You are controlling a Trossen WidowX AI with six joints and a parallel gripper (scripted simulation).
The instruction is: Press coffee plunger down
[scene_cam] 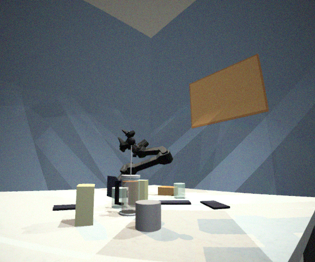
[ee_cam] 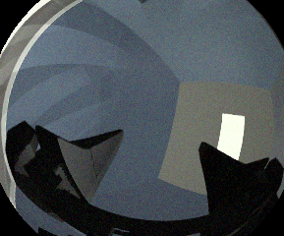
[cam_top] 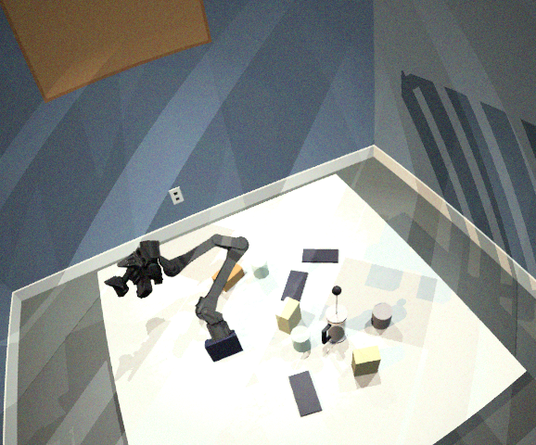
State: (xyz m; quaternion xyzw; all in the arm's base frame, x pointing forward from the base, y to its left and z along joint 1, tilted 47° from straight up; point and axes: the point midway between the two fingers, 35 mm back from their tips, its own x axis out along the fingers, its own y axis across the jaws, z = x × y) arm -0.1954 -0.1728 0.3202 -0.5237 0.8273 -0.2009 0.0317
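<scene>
Right now the glass coffee press is 61 cm ahead of my gripper tip, 21 cm to the right of it and 30 cm below it. Also, from my gripper tip: orange block (33 cm ahead, 20 cm to the left, 40 cm below).
</scene>
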